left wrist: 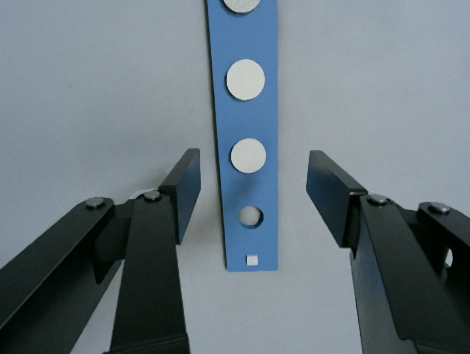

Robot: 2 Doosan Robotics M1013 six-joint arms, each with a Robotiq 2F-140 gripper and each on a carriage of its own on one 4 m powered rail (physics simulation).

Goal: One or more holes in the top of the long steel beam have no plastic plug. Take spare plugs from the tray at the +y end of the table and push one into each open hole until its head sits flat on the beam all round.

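The long blue beam (247, 117) runs from the top edge of the left wrist view down to its end below the middle. Round pale plug heads sit on it in a row: one (241, 4) is cut by the top edge, one (245, 80) is below it, and one (248, 156) is nearest the end. Below them is an open round hole (249, 216) with no plug. My left gripper (253, 169) is open and empty, its fingers on either side of the beam's end part and apart from it. The plug tray and my right gripper do not show.
A small white square (252, 260) marks the beam's end, below the open hole. The pale grey surface (375, 90) lies on both sides of the beam and beyond its end. A pale curved edge (143, 193) shows behind the left finger; what it belongs to is hidden.
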